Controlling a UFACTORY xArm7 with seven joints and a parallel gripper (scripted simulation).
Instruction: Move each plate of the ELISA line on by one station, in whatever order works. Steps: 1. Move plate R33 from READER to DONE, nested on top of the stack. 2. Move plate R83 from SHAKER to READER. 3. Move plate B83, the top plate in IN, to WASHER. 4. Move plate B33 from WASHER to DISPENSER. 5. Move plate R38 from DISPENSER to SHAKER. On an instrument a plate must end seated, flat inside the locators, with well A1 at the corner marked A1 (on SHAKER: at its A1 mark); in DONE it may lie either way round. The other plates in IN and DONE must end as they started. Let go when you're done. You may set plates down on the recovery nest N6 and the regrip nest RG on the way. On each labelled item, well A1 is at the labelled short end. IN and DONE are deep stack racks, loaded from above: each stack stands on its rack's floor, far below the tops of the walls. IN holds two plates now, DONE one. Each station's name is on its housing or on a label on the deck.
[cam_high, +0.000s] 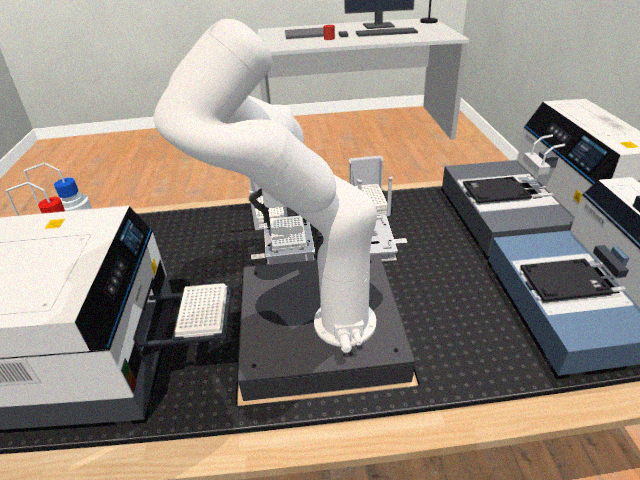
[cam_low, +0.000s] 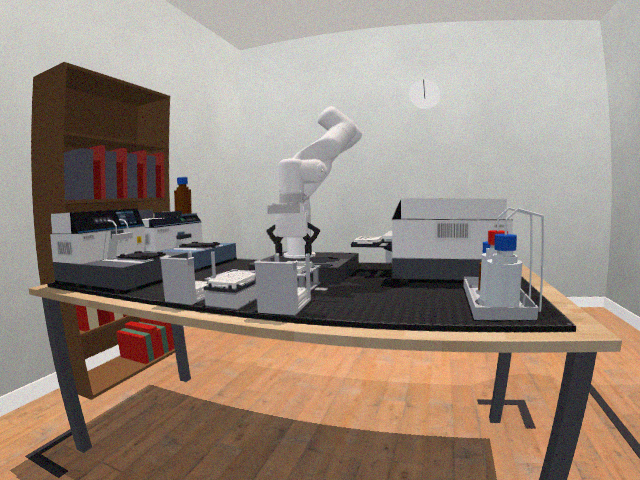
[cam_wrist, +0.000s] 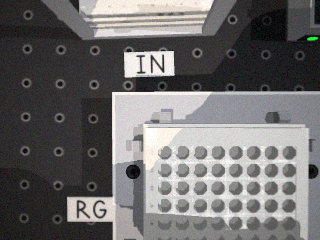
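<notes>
Right now the regrip nest is 5 cm below my hand. From my hand the other things lie so: DONE label: 10 cm ahead, 26 cm to the right, 11 cm below; RG label: 8 cm to the left, 11 cm below; N6 label: 1 cm behind, 30 cm to the right, 11 cm below.
</notes>
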